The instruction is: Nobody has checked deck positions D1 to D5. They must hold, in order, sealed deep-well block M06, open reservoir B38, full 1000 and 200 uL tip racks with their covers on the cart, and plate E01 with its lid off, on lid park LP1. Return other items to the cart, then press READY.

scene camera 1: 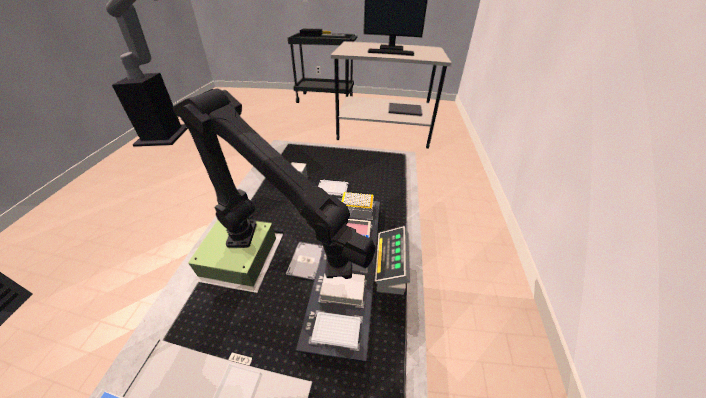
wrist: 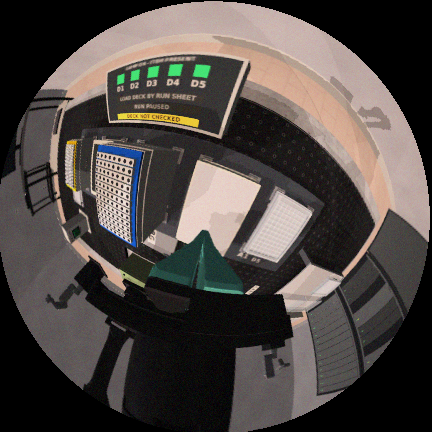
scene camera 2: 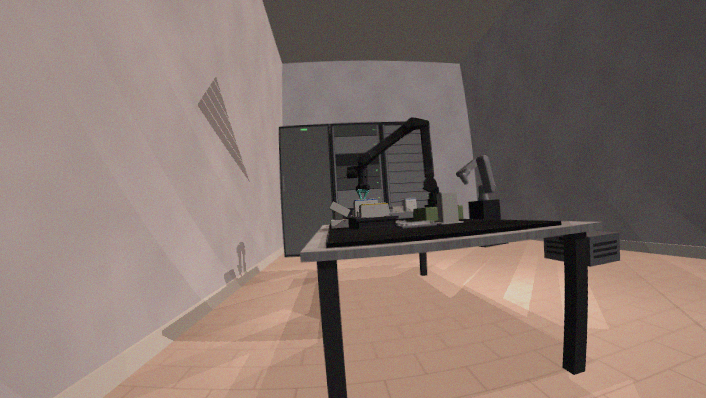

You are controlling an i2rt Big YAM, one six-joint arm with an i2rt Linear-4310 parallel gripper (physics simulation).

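Where they show: gripper, fingertip midpoint: (scene camera 1: 342, 275) (wrist: 203, 234); arm's base at its link origin: (scene camera 1: 242, 234) (wrist: 138, 289) (scene camera 2: 435, 207).
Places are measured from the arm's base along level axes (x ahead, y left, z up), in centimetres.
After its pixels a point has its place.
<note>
My gripper (scene camera 2: 362, 198) {x 37.1, y -21.7, z 5.9 cm} (wrist: 203, 234) {x 37.1, y -21.7, z 5.9 cm} is shut and empty, pointing down above the deck near D4; the arm hides it in scene camera 1. From the far end, the deck rail holds a yellow-rimmed tip rack (scene camera 1: 357, 200) {x 43.5, y 13.9, z 3.6 cm} (wrist: 71, 165) {x 43.3, y 11.6, z 3.7 cm}, a pink open reservoir (scene camera 1: 360, 229) {x 44.2, y 3.0, z -1.5 cm}, a blue-rimmed tip rack (wrist: 116, 195) {x 39.8, y -11.1, z 6.9 cm} mostly hidden by the arm in scene camera 1, a plain white-topped block (scene camera 1: 343, 286) {x 37.3, y -22.6, z 1.4 cm} (wrist: 220, 200) {x 39.5, y -22.7, z 1.4 cm} and a clear-white well plate (scene camera 1: 336, 330) {x 35.0, y -34.7, z -1.5 cm} (wrist: 280, 227) {x 36.1, y -34.0, z -1.8 cm} at D5. The status panel (scene camera 1: 391, 254) {x 53.1, y -13.2, z 4.1 cm} (wrist: 155, 106) {x 50.7, y -12.7, z 2.7 cm} shows five green lamps and "DECK NOT CHECKED". No item codes are readable.
The cart (scene camera 1: 175, 367) {x -7.2, y -44.4, z -1.6 cm} is at the near left. A flat clear piece with a label (scene camera 1: 305, 260) {x 23.5, y -7.0, z -6.8 cm} lies between the arm's green base (scene camera 1: 232, 250) {x -1.6, y -7.1, z -0.1 cm} and the rail. A flat white plate (scene camera 1: 333, 187) {x 33.3, y 34.1, z -5.8 cm} lies beyond the rail's far end, near a small box (scene camera 1: 299, 167) {x 18.1, y 35.2, z 5.4 cm} (wrist: 76, 231) {x 16.5, y 32.0, z 0.2 cm} partly hidden by the arm.
</note>
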